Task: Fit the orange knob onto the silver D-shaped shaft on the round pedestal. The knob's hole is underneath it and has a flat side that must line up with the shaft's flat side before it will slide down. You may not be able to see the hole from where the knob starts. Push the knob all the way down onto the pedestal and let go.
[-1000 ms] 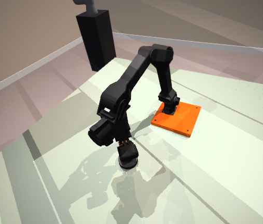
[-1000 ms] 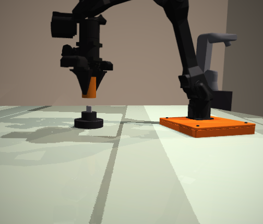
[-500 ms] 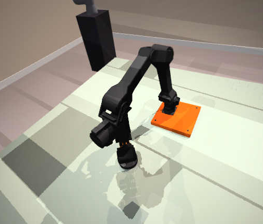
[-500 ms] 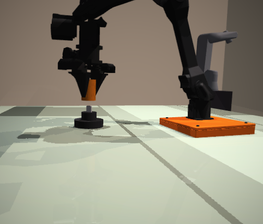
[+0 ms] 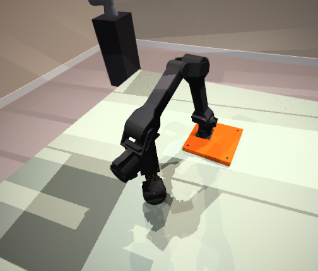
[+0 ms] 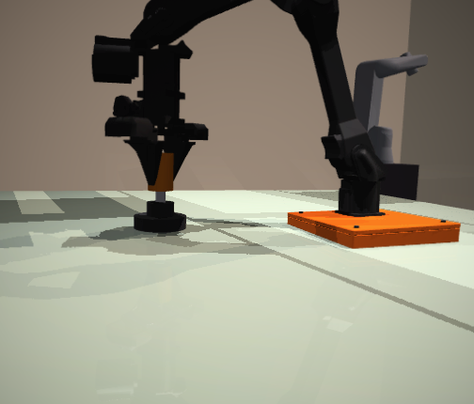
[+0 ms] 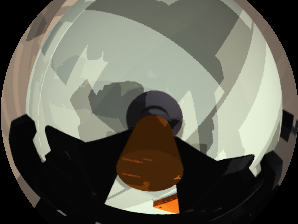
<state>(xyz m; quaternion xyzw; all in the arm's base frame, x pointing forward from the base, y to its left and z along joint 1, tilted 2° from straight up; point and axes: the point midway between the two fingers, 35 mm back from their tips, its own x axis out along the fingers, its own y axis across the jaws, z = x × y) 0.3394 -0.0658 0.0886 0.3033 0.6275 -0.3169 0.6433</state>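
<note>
My gripper tip is 3 cm below the orange knob. Round my gripper tip: round pedestal (4 cm below).
</note>
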